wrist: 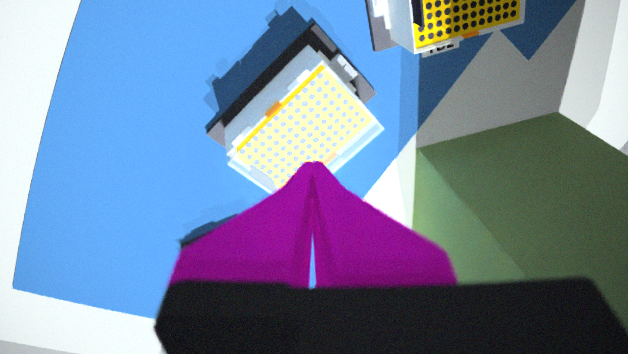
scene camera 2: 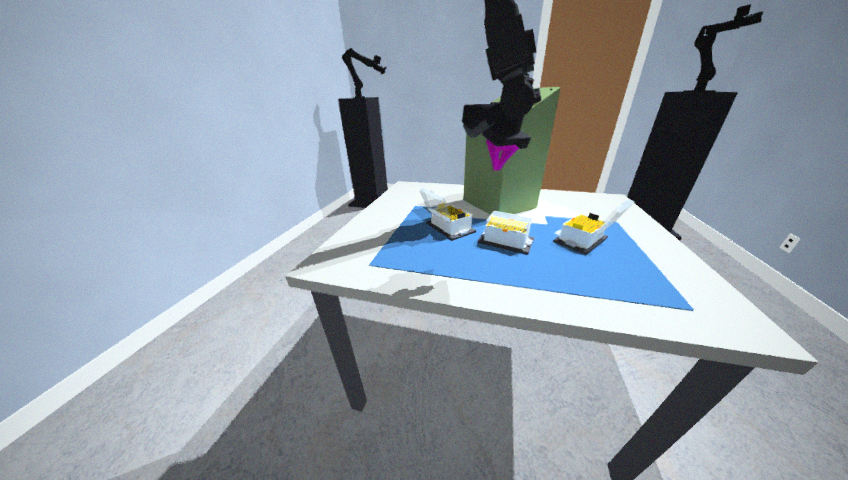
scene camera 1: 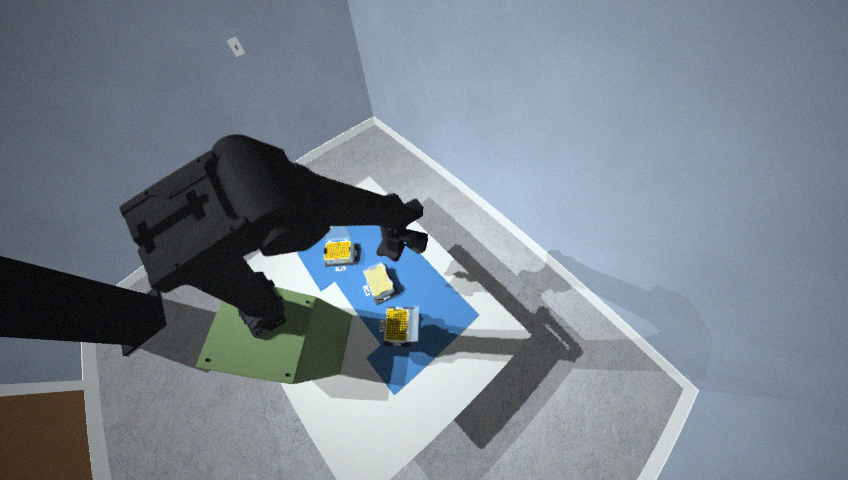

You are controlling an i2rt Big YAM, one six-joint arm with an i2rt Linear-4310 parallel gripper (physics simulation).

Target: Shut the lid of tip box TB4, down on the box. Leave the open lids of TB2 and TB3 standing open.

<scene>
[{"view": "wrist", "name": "gripper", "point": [312,176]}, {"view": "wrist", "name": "blue mat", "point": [125,173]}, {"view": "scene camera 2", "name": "gripper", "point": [496,170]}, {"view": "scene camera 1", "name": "blue mat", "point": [443,314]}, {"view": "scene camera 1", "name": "tip box TB3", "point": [353,254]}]
</scene>
